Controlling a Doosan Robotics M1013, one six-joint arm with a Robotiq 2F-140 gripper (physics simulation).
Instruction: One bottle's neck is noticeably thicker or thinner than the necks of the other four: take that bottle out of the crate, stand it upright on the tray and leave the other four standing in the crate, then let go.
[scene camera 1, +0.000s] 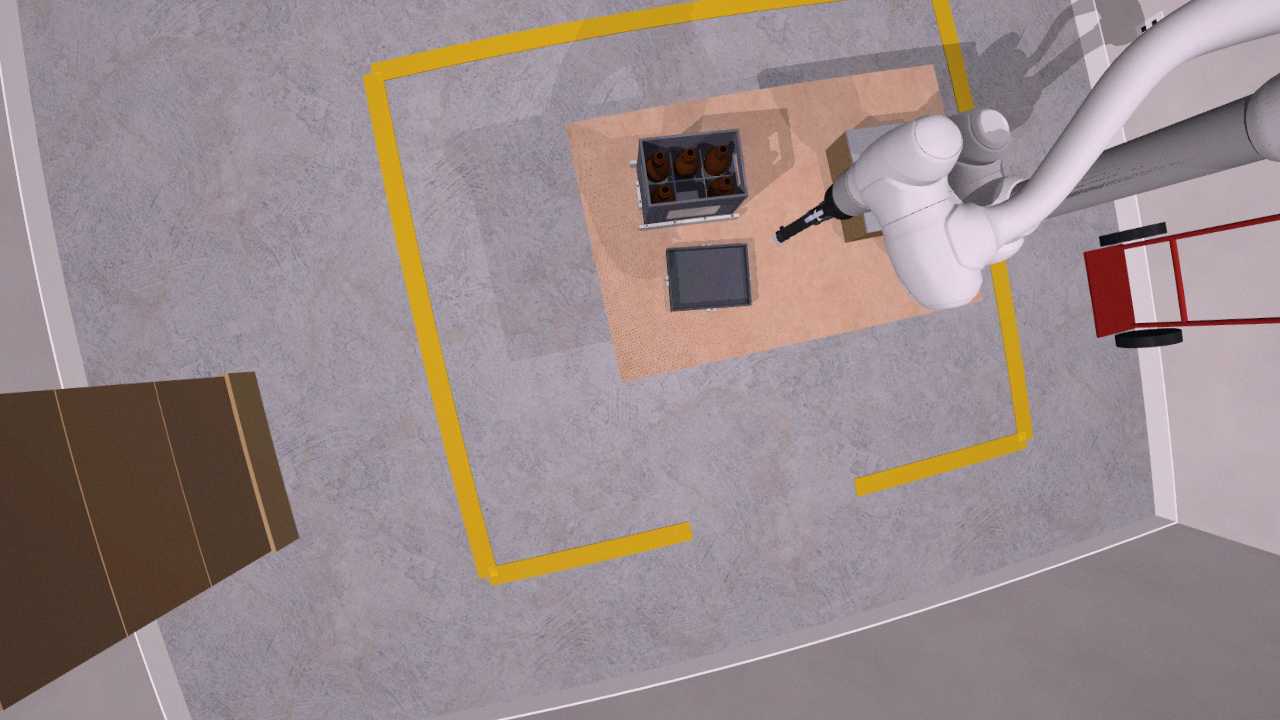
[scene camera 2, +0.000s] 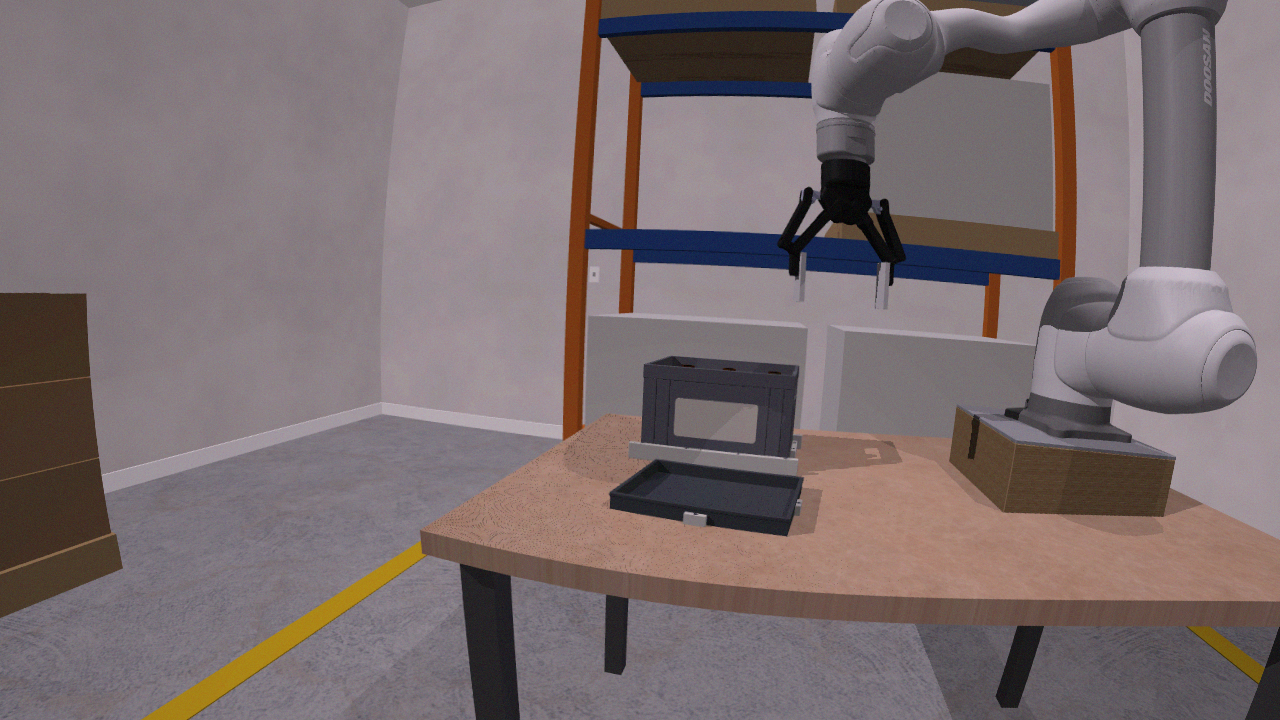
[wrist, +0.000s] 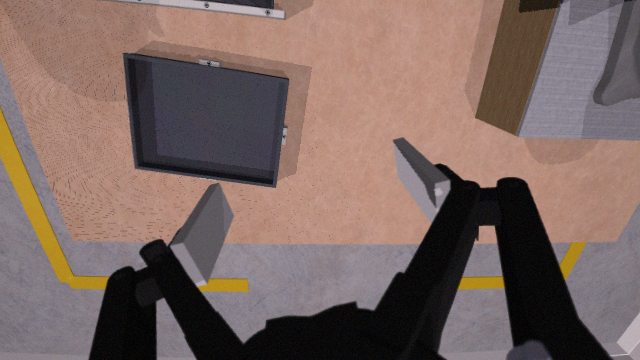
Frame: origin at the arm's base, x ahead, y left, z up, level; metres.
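Seen in the pictures: gripper, fingertip midpoint: (scene camera 2: 841, 305) (wrist: 309, 179); arm's base, link origin: (scene camera 2: 1064, 428).
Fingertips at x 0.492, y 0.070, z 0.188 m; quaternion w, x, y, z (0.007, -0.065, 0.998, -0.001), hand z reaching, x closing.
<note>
Pixels of each thing's middle, then the offset from my fingertips to it. "spot": a spot on its surface instead.
- dark grey crate, body centre: (scene camera 2: 724, 409) (scene camera 1: 688, 180) dx +0.148, dy -0.266, dz -0.213 m
- dark tray, surface spot: (scene camera 2: 716, 492) (wrist: 209, 107) (scene camera 1: 706, 269) spot: dx +0.166, dy -0.015, dz -0.295 m
The dark grey crate (scene camera 1: 656, 212) (scene camera 2: 657, 411) stands at the back left of the table. Five brown bottles stand in it: three in the back row, left (scene camera 1: 657, 165), middle (scene camera 1: 686, 162) and right (scene camera 1: 717, 160), and two in front, left (scene camera 1: 662, 193) and right (scene camera 1: 722, 186). The front middle compartment is empty. I cannot tell which neck differs. The crate wall hides most of the bottles in scene camera 2. The dark tray (scene camera 1: 708, 277) (scene camera 2: 716, 492) (wrist: 215, 120) lies empty in front of the crate. My gripper (scene camera 1: 780, 239) (scene camera 2: 841, 302) (wrist: 309, 179) is open and empty, pointing down, high above the table right of the tray.
A pale strip (scene camera 1: 689, 222) (scene camera 2: 707, 456) (wrist: 240, 8) runs along the crate's front foot. Small pale brackets hold the tray's sides. The arm's base stands on a brown box (scene camera 2: 1065, 483) (wrist: 517, 70) at the table's right. An orange and blue rack (scene camera 2: 577, 223) stands behind the table.
</note>
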